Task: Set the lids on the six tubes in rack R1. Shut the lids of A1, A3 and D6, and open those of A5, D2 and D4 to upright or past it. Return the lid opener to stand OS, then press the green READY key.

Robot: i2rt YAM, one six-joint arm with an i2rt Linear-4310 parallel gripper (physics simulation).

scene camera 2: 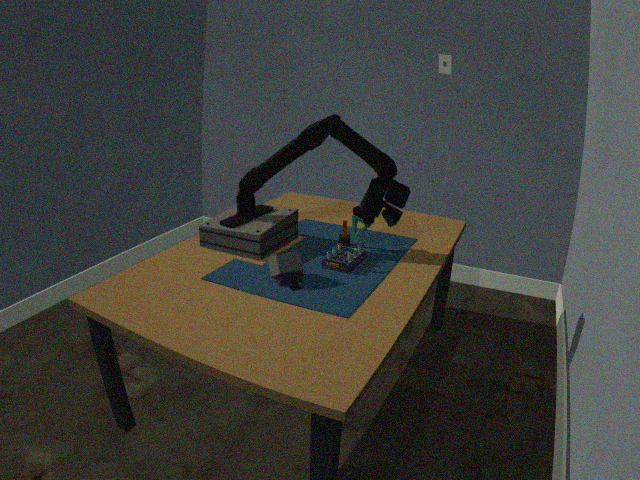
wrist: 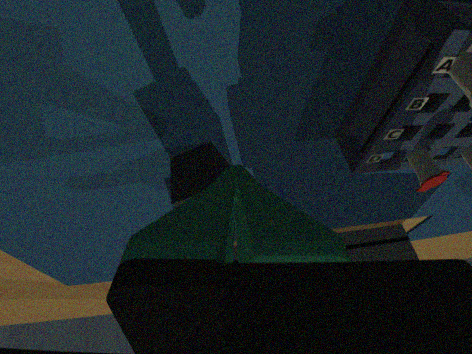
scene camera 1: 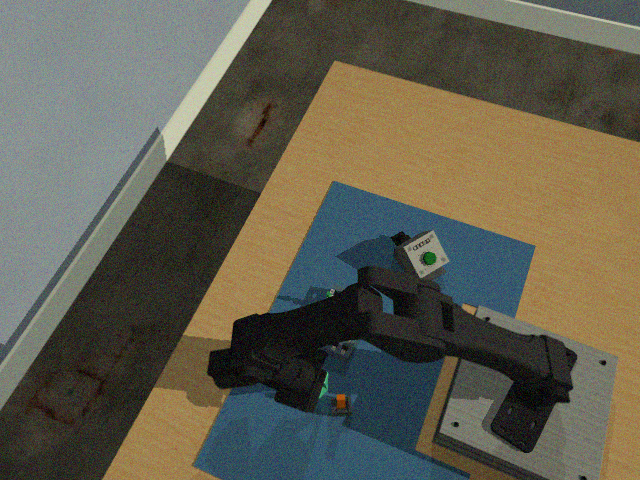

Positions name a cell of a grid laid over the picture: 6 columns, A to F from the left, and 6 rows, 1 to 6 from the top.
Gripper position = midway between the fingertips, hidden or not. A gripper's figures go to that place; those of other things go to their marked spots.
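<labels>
I see my gripper (scene camera 1: D5) 108 cm from the lens. A blue mat (scene camera 1: D5) is 112 cm from the lens, while a grey box with green button (scene camera 1: D4) is 115 cm from the lens.
</labels>
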